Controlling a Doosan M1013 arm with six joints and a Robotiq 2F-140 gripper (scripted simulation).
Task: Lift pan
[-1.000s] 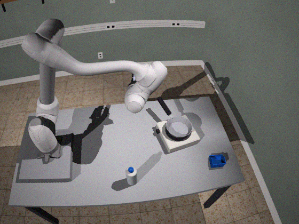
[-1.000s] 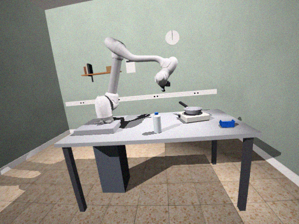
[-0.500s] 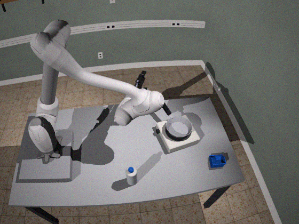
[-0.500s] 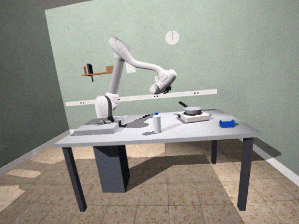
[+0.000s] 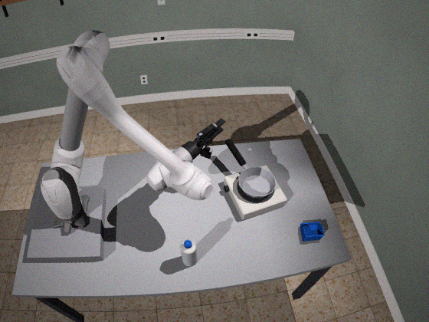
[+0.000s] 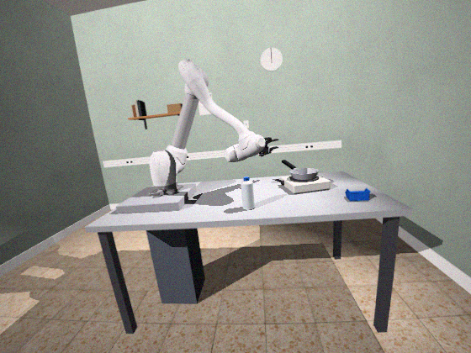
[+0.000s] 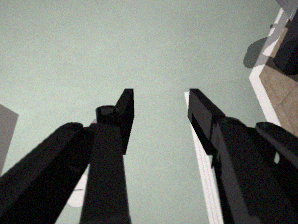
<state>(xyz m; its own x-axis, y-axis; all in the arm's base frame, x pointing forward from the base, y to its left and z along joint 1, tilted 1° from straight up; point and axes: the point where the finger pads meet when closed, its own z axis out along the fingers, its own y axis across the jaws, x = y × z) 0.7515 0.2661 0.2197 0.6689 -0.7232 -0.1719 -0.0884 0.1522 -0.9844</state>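
Right now my hand is 14 cm short of the grey pan, 14 cm to the left of it and 18 cm above it. Round my hand: white hot plate 15 cm ahead, 20 cm to the right, 25 cm below; then blue bin 39 cm ahead, 47 cm to the right, 26 cm below.
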